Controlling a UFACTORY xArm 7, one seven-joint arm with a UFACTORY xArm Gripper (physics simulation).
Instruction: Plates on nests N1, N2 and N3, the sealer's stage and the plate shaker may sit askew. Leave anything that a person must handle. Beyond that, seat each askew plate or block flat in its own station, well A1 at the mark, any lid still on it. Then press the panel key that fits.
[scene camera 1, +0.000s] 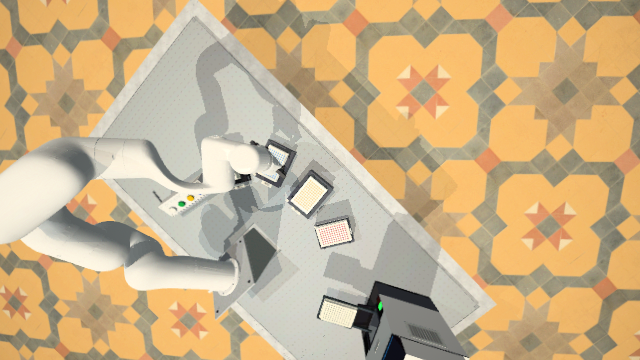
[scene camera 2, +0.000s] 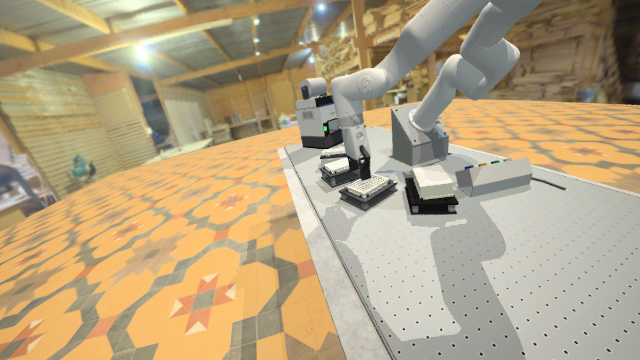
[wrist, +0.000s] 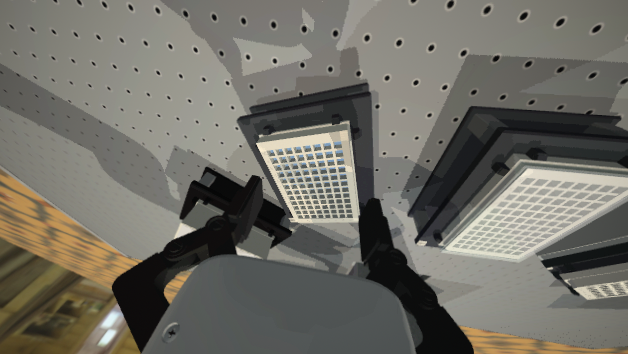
Note:
My gripper (scene camera 2: 360, 174) is open and holds nothing. Also in view: a blue-tinted plate (wrist: 313, 167). Further things: a cream plate (scene camera 1: 336, 312) and a white block (scene camera 2: 432, 182).
The white block is seen too in the wrist view (wrist: 200, 214). My gripper also shows in the wrist view (wrist: 313, 198). The wrist view misses the cream plate: it is out of frame.

